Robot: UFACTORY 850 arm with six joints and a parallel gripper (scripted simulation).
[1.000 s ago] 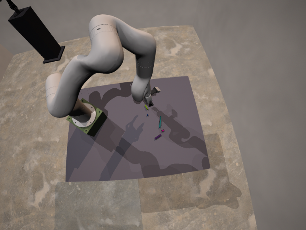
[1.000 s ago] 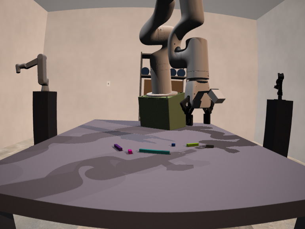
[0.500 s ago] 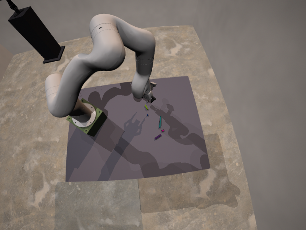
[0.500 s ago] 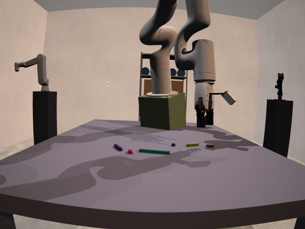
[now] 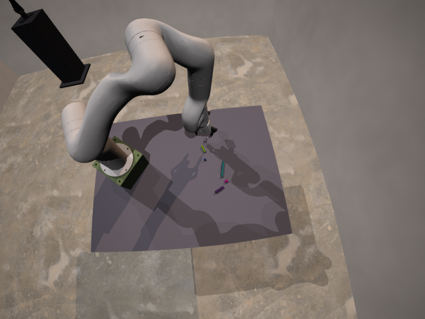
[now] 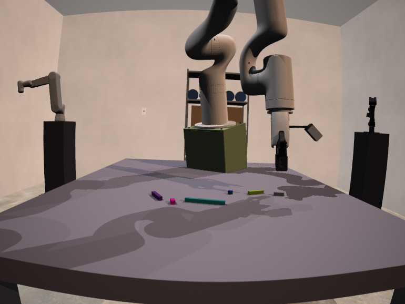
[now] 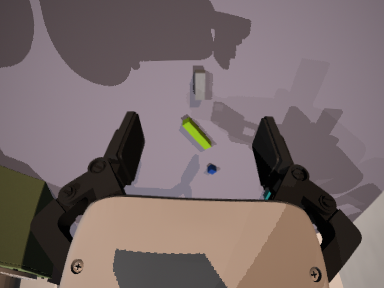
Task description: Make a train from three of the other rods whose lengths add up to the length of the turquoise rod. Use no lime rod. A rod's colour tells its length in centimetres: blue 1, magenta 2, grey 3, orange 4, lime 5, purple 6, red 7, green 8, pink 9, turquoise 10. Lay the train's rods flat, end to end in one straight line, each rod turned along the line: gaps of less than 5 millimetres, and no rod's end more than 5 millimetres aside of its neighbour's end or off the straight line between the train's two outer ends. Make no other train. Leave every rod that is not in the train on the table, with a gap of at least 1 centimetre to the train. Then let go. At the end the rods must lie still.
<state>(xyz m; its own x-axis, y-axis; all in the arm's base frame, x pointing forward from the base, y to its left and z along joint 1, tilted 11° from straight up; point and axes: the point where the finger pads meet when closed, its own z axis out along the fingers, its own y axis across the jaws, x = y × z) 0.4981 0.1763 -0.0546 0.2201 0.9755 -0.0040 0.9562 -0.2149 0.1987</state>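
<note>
The grey rod lies 80 mm below my hand. Also, from my hand: blue rod 10 mm behind, 140 mm to the right, 80 mm below; then turquoise rod 100 mm ahead, 210 mm to the right, 80 mm below; then lime rod 10 mm behind, 70 mm to the right, 80 mm below.
</note>
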